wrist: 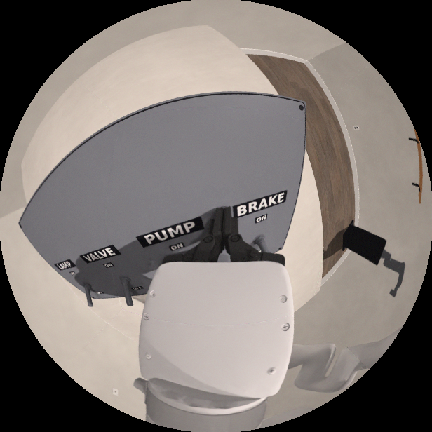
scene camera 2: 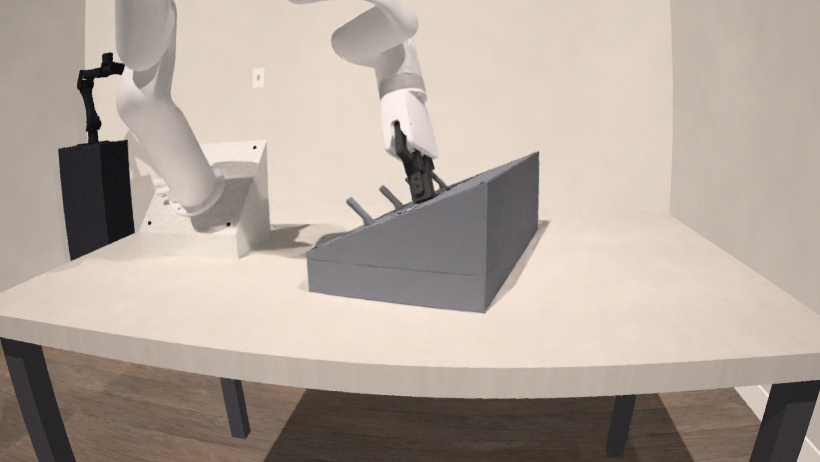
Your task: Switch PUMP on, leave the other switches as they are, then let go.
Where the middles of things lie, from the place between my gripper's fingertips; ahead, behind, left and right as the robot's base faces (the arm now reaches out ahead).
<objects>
My gripper is now 40 mm short of the grey sloped switch panel [scene camera 2: 455, 251], 120 mm to the right of it and 40 mm above it.
</objects>
